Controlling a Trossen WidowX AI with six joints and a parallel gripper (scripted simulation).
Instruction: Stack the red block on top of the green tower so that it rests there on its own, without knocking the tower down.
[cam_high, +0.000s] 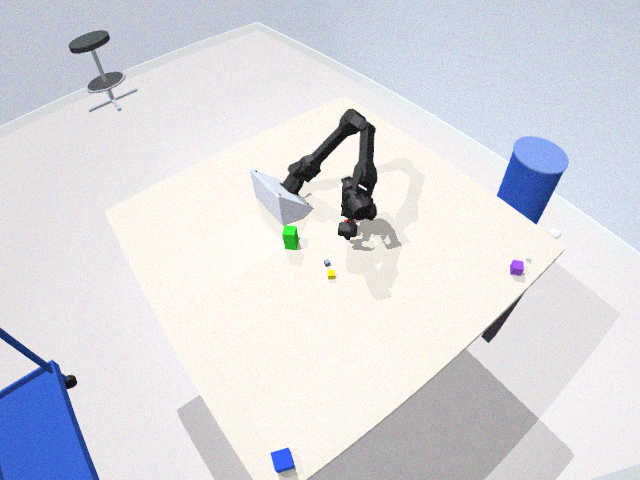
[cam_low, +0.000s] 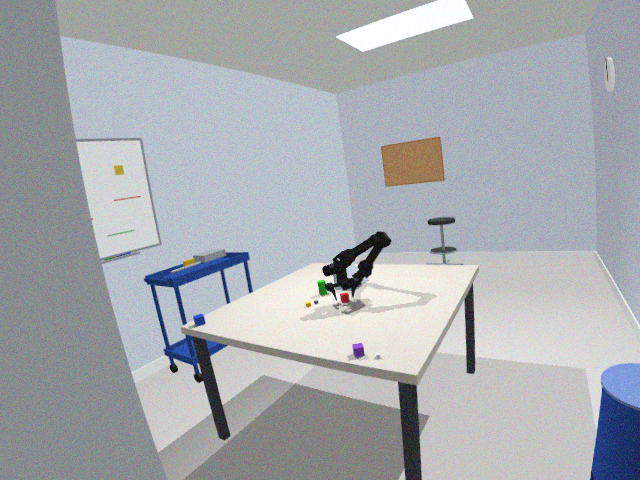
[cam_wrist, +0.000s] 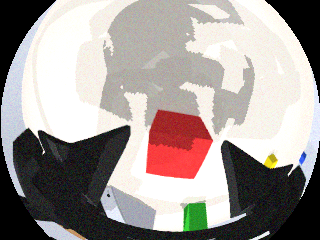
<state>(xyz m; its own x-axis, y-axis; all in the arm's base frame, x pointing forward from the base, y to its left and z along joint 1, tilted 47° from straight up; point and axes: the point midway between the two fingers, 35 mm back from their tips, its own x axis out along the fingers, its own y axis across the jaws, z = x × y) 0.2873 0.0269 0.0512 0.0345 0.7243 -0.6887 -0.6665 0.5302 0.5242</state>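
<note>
Now: the red block 1 cm above my gripper tip. Round my gripper tip: grey cube 6 cm ahead, 15 cm to the right, 1 cm below; then yellow cube 10 cm ahead, 17 cm to the right; then purple cube 50 cm ahead, 32 cm to the left.
</note>
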